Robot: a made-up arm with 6 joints.
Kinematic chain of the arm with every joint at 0, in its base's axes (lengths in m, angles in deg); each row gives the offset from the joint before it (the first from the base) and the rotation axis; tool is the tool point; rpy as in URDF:
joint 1: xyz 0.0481 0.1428 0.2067 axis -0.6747 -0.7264 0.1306
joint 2: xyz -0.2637 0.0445 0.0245 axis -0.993 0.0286 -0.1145
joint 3: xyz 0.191 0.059 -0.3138 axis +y
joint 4: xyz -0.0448 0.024 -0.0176 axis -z
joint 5: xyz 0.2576 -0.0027 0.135 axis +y
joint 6: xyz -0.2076 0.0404 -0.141 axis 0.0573 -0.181 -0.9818
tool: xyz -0.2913 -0.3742 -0.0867 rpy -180 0 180
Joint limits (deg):
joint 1: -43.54..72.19
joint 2: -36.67..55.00
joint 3: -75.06..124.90
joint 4: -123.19..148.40
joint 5: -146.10..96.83
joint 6: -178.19..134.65
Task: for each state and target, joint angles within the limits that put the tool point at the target. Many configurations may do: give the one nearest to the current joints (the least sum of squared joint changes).
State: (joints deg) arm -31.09 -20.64 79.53 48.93 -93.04 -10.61
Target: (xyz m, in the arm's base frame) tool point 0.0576 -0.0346 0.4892
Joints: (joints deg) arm -25.87 4.59 113.14 102.71 -69.83 -26.96
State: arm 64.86 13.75 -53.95 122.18 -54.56 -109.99
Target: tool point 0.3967 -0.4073 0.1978
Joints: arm 72.19 -12.69 -75.06 106.15 -12.37 -128.97
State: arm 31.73 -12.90 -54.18 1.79 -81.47 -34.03
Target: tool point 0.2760 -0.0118 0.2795
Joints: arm 23.63 -26.75 -61.16 -13.73 -73.52 -46.66
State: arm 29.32 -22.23 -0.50 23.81 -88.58 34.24
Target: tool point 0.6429 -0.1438 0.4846
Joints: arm 47.52 -3.87 -34.18 24.73 -114.58 20.07
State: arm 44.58 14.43 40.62 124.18 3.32 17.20
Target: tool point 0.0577 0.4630 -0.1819
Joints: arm 43.33 20.44 54.49 106.74 26.07 1.49
